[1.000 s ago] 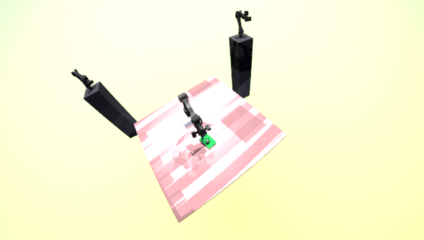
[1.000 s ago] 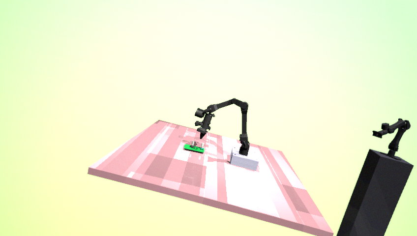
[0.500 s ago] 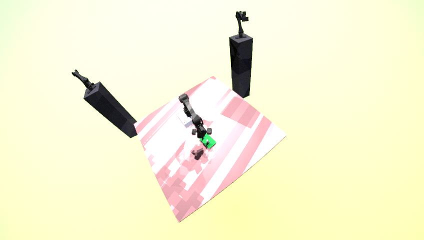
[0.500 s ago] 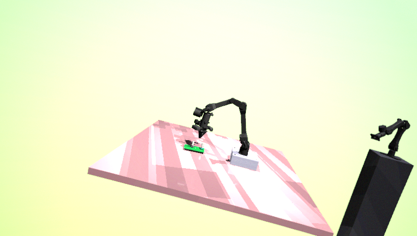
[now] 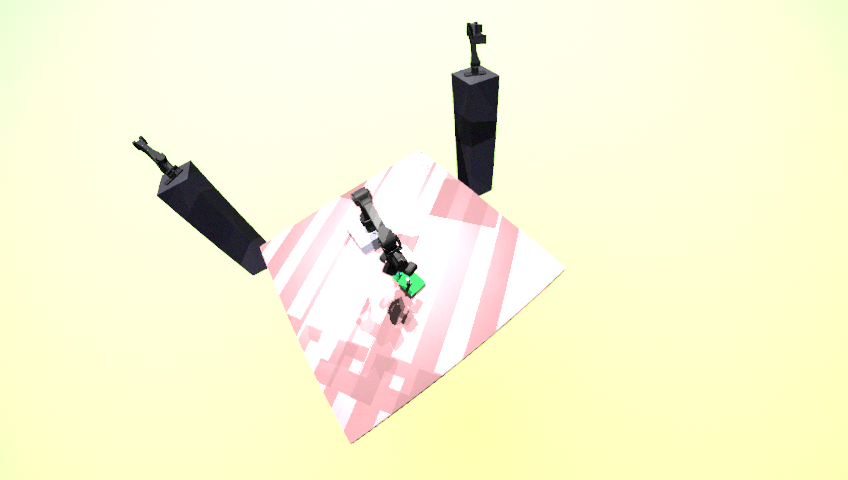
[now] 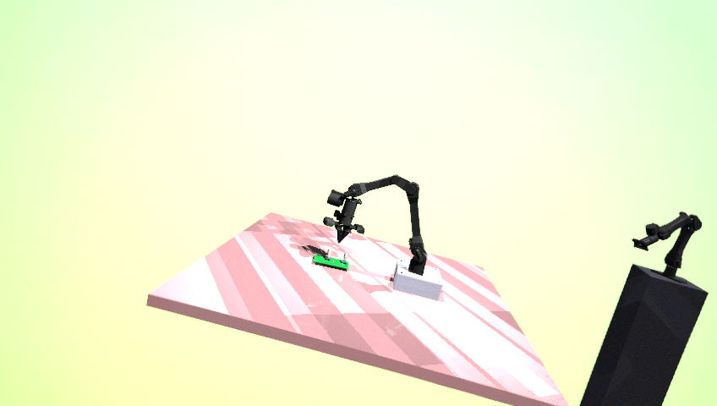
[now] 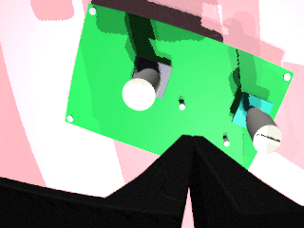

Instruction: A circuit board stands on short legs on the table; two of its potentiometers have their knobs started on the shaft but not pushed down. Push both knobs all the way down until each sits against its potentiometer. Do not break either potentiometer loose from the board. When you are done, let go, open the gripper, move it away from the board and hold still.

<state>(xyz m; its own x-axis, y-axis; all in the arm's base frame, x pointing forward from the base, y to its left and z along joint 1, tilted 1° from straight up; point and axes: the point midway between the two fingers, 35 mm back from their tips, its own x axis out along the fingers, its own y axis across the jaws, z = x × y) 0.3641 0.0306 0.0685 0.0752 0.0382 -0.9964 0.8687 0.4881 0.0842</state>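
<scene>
Now: the knob 30 mm ahead of my gripper tip, 10 mm to the left of it and 60 mm below it.
</scene>
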